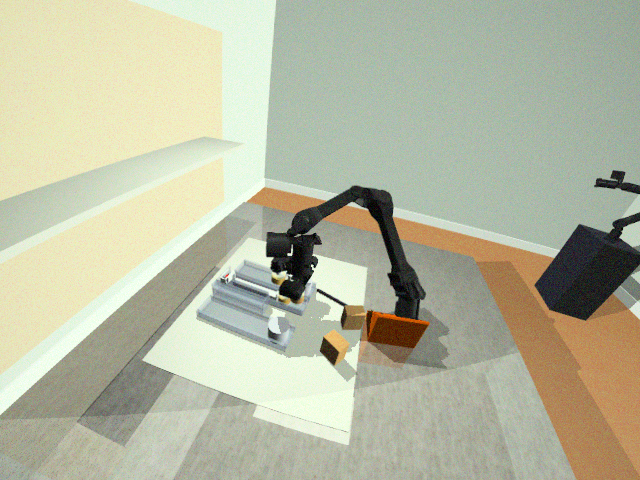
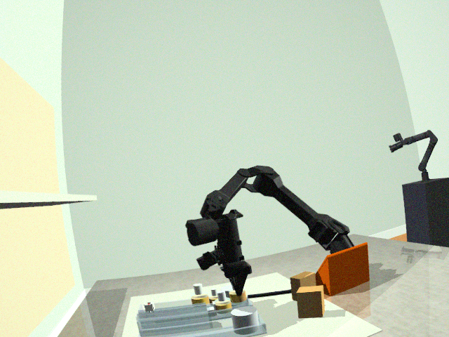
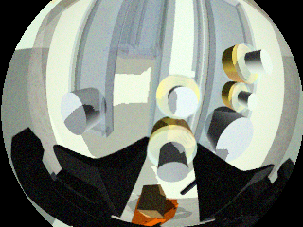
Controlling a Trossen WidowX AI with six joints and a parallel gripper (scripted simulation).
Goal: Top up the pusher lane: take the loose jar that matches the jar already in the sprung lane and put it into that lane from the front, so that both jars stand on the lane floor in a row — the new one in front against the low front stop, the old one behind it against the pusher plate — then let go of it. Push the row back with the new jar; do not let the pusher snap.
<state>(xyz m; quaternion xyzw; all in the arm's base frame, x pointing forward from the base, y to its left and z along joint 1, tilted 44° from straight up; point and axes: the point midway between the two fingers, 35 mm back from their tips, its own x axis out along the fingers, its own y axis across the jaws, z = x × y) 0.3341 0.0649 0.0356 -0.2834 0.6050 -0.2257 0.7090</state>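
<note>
My gripper tip is now 150 mm short of the grey rack, 30 mm to the right of it and 40 mm above it.
</note>
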